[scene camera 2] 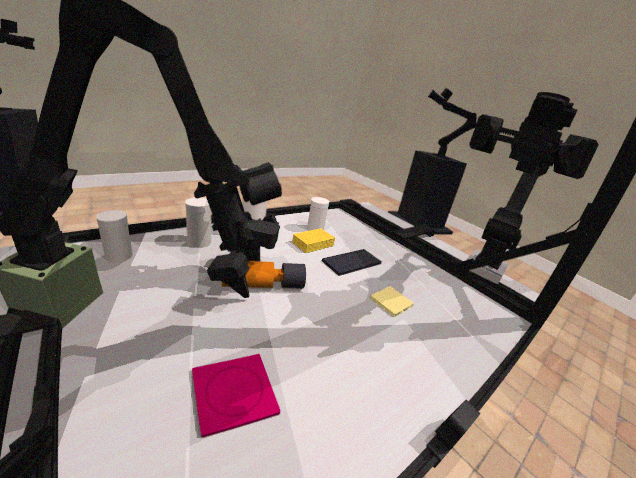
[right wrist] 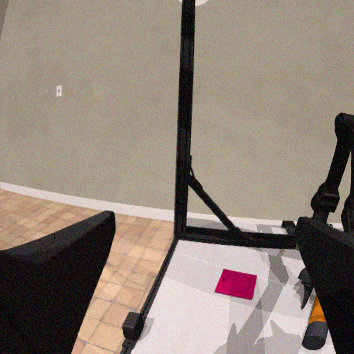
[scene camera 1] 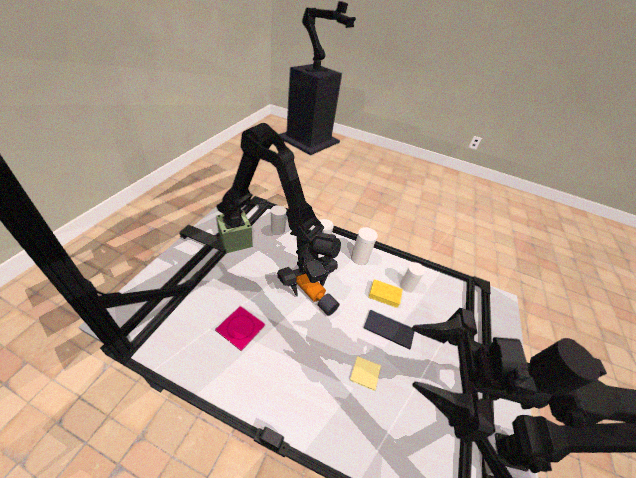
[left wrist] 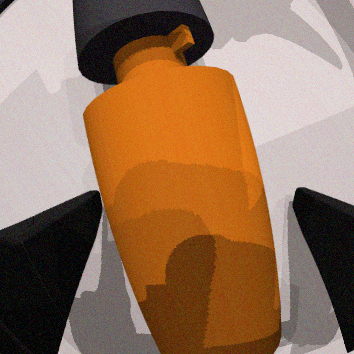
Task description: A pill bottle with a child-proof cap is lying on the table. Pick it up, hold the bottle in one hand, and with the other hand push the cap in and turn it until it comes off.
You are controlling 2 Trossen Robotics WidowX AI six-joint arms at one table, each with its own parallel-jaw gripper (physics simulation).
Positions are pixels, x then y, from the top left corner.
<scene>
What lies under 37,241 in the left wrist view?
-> My left gripper.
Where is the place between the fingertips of my left gripper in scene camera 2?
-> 253,283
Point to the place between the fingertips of my left gripper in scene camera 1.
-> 309,291
</scene>
